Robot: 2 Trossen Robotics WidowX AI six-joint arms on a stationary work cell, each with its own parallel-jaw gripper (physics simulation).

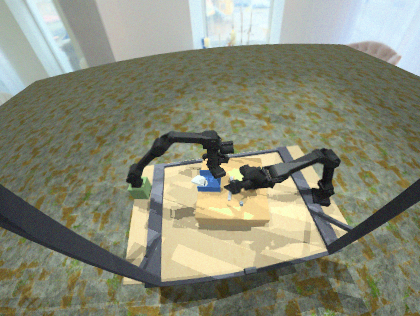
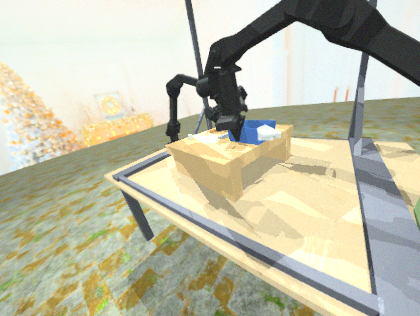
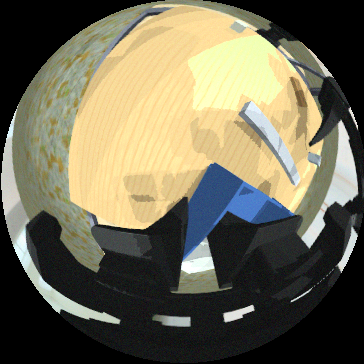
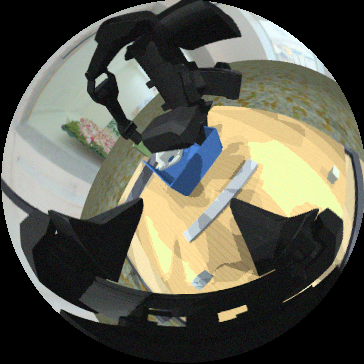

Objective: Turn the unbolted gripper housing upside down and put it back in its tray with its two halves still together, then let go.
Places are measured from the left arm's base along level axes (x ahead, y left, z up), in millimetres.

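Where they show: left gripper, between the fingertips: point(image 2: 238, 140) point(image 3: 193, 200); right gripper, between the fingertips: point(image 1: 229, 185) point(image 3: 322, 186) point(image 4: 187, 202); left arm's base, origin of its link: point(image 1: 137, 183) point(image 4: 139, 139); right arm's base, origin of its link: point(image 1: 321, 195).
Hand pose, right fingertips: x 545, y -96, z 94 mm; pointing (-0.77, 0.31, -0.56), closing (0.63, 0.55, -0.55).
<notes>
Things, the pixels of their centre, and the offset from my right fingertips.
- blue tray, middle of its body: point(image 3: 227, 236) point(image 4: 179, 154) point(image 2: 251, 131) point(image 1: 209, 181) dz -38, dx -100, dy +60 mm
- wooden block, middle of its body: point(image 3: 239, 133) point(image 4: 240, 201) point(image 2: 229, 150) point(image 1: 231, 191) dz -131, dx +20, dy +51 mm
- white gripper housing, middle of its body: point(image 3: 200, 259) point(image 4: 166, 147) point(image 2: 265, 132) point(image 1: 199, 180) dz -39, dx -155, dy +66 mm
- grey bar, middle of its body: point(image 3: 281, 153) point(image 4: 222, 200) point(image 1: 230, 187) dz -59, dx +9, dy +25 mm
- small grey cube, middle of its body: point(image 4: 202, 279) point(image 3: 313, 158) point(image 1: 241, 203) dz -51, dx +55, dy -76 mm
- green block, middle of its body: point(image 4: 145, 144) point(image 1: 140, 187) dz -146, dx -544, dy +97 mm
A blue tray point(image 1: 209, 185) point(image 2: 252, 135) point(image 3: 217, 197) point(image 4: 193, 171) stands on the back left corner of a wooden block point(image 1: 232, 213) point(image 2: 209, 163). The white gripper housing point(image 1: 199, 180) point(image 2: 267, 132) point(image 4: 168, 158) lies in the tray and sticks out over its rim. My left gripper point(image 1: 218, 173) point(image 2: 235, 131) point(image 3: 193, 200) points down and is shut on the tray's near wall, beside the housing. My right gripper point(image 1: 229, 187) point(image 4: 187, 202) is open and empty. It hovers low over the block, to the right of the tray, above a grey bar point(image 1: 229, 195) point(image 3: 271, 139) point(image 4: 220, 200).
A small grey cube point(image 1: 241, 203) point(image 3: 314, 158) point(image 4: 201, 279) lies on the block near the bar. A green block point(image 1: 140, 189) sits at the left arm's base. A grey frame point(image 1: 157, 200) borders the table top.
</notes>
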